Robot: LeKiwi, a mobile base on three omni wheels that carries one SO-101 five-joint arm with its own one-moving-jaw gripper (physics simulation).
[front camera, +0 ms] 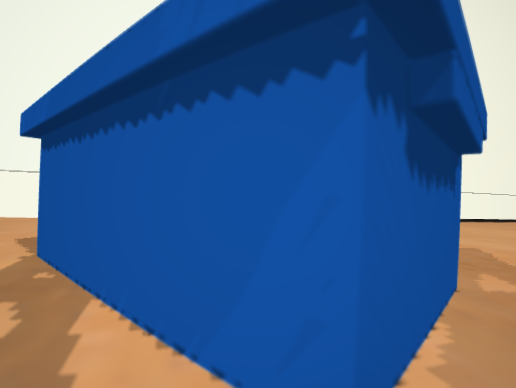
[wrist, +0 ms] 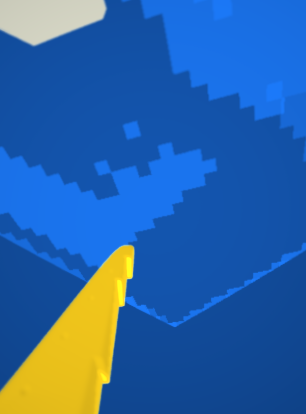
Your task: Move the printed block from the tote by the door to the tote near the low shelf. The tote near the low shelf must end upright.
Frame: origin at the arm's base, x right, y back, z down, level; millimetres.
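Seen in the pictures: hand, tool point: (wrist: 133,257).
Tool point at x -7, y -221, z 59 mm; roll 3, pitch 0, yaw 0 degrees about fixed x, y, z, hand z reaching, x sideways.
Observation:
Pixels of each thing's middle, then the offset from my tool point to it. "*": a spot on its surface instead. Level surfaces: height alone.
- blue tote, body centre: (front camera: 224,190) dx -18, dy -48, dz -29 mm
- printed block, surface spot: (wrist: 52,17) * dx -22, dy -71, dz +14 mm
- Orange-brown floor, surface height: dz +31 mm
A blue tote (front camera: 210,200) stands upright and very close, filling most of the front camera view, one corner towards me. In the wrist view I look down inside the tote (wrist: 225,220), at its floor and the foot of its walls. The printed block (wrist: 52,17), off-white, shows at the top left of the wrist view, cut off by the picture's edge. My gripper (wrist: 126,257) is open: one yellow notched jaw shows, its tip over the tote's inside, apart from the block. The moving jaw is out of the picture. The front camera does not show the gripper. A second tote does not show.
Orange-brown floor (front camera: 115,340) with shadows lies on both sides of the tote. A pale wall (front camera: 50,50) stands behind it. A dark line runs along the wall's foot at the right. The door and the low shelf do not show.

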